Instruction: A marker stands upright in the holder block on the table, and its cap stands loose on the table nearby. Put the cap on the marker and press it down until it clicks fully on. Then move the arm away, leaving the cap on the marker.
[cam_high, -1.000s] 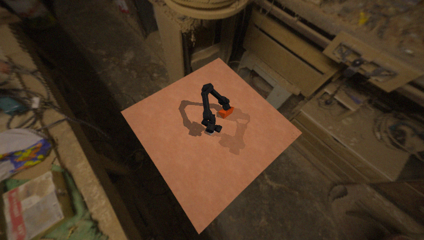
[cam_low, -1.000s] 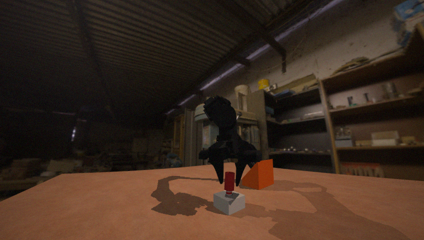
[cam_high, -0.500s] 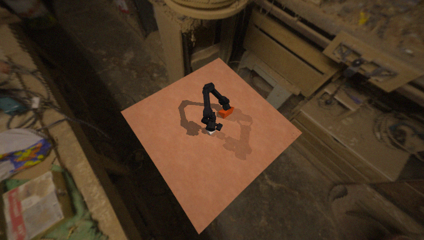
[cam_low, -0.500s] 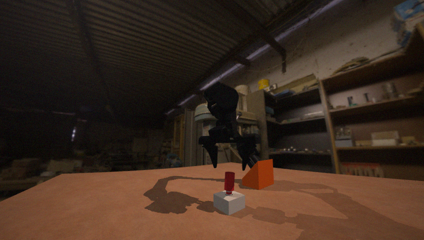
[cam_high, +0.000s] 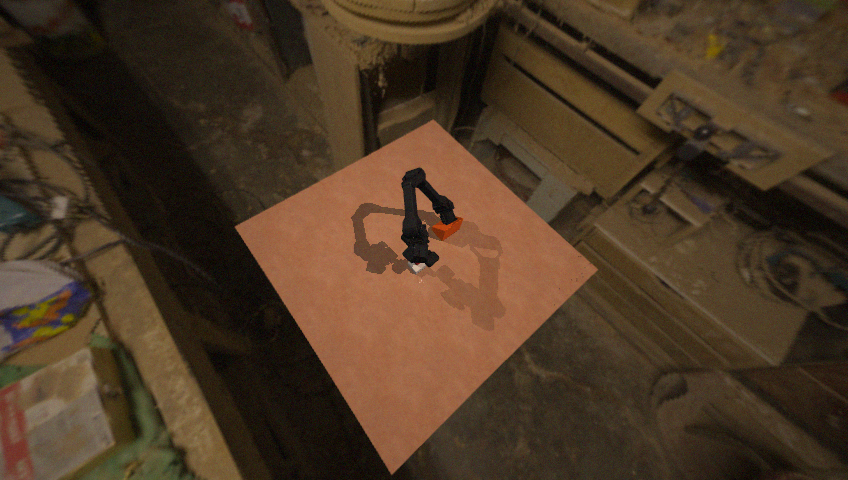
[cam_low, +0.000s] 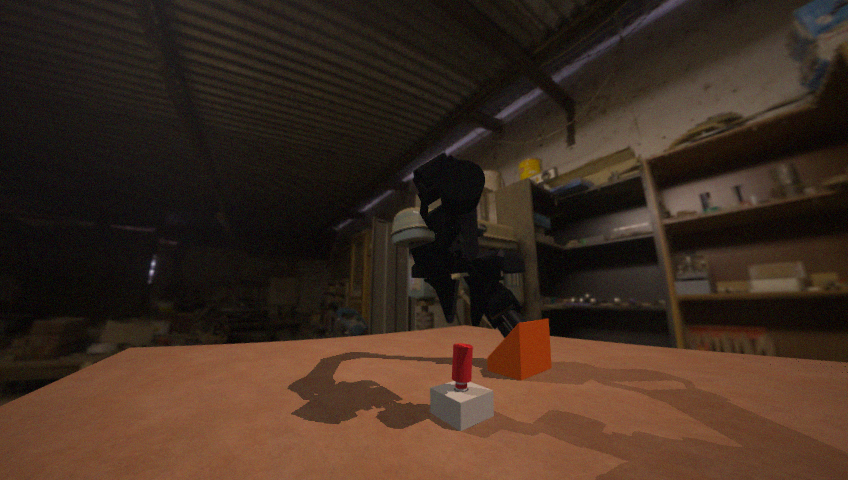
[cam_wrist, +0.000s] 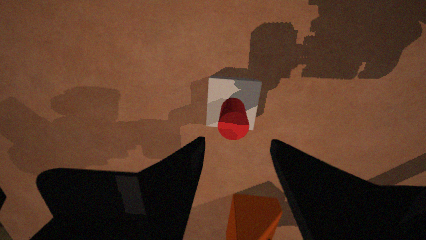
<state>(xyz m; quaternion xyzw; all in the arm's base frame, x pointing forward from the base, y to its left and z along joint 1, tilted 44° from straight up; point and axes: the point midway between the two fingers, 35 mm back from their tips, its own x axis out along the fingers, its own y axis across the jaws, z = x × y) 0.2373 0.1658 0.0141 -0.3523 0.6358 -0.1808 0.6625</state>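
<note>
The marker cap lies 50 mm below my gripper tip. The rest, counted from my gripper tip: holder block (110 mm below).
</note>
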